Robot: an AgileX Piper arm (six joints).
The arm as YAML. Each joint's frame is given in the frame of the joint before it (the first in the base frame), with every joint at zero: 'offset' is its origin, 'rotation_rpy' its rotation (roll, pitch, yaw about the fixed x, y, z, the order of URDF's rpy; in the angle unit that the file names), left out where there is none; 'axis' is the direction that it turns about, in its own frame. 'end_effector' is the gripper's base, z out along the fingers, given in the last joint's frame.
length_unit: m
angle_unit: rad
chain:
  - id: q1
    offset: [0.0, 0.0, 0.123]
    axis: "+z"
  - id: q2
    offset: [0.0, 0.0, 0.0]
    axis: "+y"
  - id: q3
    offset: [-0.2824, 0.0, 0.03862]
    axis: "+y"
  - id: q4
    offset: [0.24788, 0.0, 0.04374]
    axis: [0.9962, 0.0, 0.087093]
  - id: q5
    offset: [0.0, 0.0, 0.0]
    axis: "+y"
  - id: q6
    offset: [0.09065, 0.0, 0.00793]
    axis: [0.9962, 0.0, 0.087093]
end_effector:
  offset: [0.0, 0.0, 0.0]
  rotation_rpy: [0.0, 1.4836, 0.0]
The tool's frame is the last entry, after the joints.
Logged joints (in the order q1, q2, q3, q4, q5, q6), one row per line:
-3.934 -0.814 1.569 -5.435 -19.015 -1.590
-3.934 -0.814 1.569 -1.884 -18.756 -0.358
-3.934 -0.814 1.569 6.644 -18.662 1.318
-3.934 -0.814 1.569 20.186 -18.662 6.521
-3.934 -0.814 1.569 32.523 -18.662 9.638
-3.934 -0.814 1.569 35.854 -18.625 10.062
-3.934 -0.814 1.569 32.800 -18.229 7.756
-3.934 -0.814 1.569 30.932 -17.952 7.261
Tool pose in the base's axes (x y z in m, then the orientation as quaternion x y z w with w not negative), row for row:
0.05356 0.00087 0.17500 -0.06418 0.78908 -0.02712 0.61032
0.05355 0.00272 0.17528 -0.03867 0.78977 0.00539 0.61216
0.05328 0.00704 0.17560 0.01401 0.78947 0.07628 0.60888
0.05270 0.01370 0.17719 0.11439 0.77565 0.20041 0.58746
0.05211 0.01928 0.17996 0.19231 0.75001 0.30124 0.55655
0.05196 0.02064 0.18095 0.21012 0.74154 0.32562 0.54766
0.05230 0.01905 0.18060 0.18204 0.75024 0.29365 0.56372
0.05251 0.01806 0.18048 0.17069 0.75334 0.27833 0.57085
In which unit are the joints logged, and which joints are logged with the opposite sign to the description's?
The joints are logged in degrees. Opposite sign: q1, q5.
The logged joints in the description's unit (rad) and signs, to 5 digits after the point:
0.06866 -0.01421 0.02738 -0.09486 0.33187 -0.02775
0.06866 -0.01421 0.02738 -0.03288 0.32735 -0.00625
0.06866 -0.01421 0.02738 0.11596 0.32571 0.02300
0.06866 -0.01421 0.02738 0.35231 0.32571 0.11381
0.06866 -0.01421 0.02738 0.56763 0.32571 0.16821
0.06866 -0.01421 0.02738 0.62577 0.32507 0.17562
0.06866 -0.01421 0.02738 0.57247 0.31816 0.13537
0.06866 -0.01421 0.02738 0.53987 0.31332 0.12673

